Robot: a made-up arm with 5 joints.
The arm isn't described. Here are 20 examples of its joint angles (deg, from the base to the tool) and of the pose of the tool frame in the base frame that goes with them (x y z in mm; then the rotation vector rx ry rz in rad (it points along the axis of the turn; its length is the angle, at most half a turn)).
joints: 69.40 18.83 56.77 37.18 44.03
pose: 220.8 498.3 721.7 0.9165 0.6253 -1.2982
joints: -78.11 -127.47 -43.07 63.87 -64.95
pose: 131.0 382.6 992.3 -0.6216 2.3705 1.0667
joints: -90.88 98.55 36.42 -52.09 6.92
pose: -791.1 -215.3 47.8 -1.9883 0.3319 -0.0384
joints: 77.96 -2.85 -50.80 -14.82 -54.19
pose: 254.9 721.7 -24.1 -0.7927 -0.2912 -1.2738
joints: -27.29 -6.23 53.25 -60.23 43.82
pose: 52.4 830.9 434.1 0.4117 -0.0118 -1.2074
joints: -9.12 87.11 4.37 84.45 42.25
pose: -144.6 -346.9 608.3 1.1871 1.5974 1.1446
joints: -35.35 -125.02 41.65 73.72 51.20
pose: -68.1 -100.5 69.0 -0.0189 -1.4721 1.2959
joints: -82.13 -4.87 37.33 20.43 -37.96
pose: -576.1 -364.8 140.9 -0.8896 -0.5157 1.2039
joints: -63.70 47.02 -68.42 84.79 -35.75
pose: -77.6 -165.0 -302.2 1.0730 -1.3254 2.0382
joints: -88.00 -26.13 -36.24 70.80 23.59
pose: 370.4 44.8 52.7 -0.4438 1.1137 -2.7096
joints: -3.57 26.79 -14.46 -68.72 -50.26
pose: -167.2 941.9 371.4 -0.7064 0.9409 -0.7049
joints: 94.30 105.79 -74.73 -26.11 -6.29
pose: 174.8 277.7 1101.1 1.6475 0.2647 -1.4626
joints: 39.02 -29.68 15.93 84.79 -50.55
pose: -320.9 -114.4 -71.8 -1.5395 -0.7261 0.2528
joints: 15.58 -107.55 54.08 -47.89 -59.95
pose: 439.0 665.2 858.8 0.1800 -0.2649 -1.9153
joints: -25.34 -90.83 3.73 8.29 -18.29
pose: -137.7 535.6 -25.1 0.0430 -1.6497 0.0778
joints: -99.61 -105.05 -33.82 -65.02 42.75
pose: -431.6 -372.1 45.6 2.4782 0.0433 1.7843
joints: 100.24 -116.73 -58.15 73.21 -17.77
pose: -295.4 -214.2 898.6 2.8913 0.1412 -1.1219
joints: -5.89 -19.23 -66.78 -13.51 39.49
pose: -571.6 -43.5 22.5 0.9960 -0.4914 1.2310
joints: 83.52 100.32 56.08 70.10 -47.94
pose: -41.8 272.1 971.7 0.7669 1.2065 0.2504
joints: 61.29 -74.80 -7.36 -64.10 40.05
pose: 336.3 782.3 490.5 0.6948 -1.7349 -0.8631
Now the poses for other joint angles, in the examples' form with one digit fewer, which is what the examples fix.
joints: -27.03 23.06 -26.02 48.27 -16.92
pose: -540 -321 87 -0.008 -0.440 1.405
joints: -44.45 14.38 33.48 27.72 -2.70
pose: -734 -13 473 -0.505 0.378 0.866
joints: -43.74 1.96 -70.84 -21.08 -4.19
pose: -690 -309 174 0.764 -0.262 1.267
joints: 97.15 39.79 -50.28 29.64 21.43
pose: -115 787 331 0.552 -0.552 -0.623
